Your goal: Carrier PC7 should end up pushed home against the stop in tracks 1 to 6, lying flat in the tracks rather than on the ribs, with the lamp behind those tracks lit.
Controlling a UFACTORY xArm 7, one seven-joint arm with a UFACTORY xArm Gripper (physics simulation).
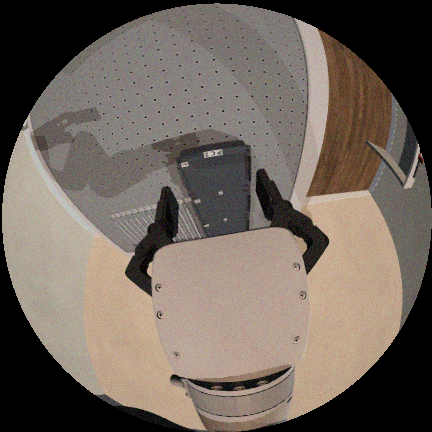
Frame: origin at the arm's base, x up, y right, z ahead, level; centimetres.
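Seen in the pictures: gripper, between the fingertips: (214,185).
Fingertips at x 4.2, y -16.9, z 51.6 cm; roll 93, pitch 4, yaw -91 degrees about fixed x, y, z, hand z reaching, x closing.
Offsets run from my fingertips to a thing's top centre. "*": to the spot under its first point. Level surfaces: height alone.
Carrier PC7 {dx -10.6, dy -1.5, dz +17.8 cm} (220,180) is a long dark blue-grey piece with a white "PC7" label near its far end. It lies lengthwise over the right part of the ribbed tracks {* dx -13.4, dy +27.2, dz +23.1 cm} (131,226). Some pale tracks show beside its left edge, with small tags at their far ends. My gripper (214,185) is open and empty above the carrier, one finger over each side and apart from it. The carrier's near end is hidden behind the gripper body. I cannot tell whether the carrier lies flat in the tracks or touches the stop. No lit lamp can be made out.
A grey perforated board {dx -13.6 cm} (200,75) extends beyond the carrier, with the arm's shadow across its left part. A pale raised edge (315,100) borders it on the right. Past that are a brown wooden surface (350,115) and a thin angled plate (387,162).
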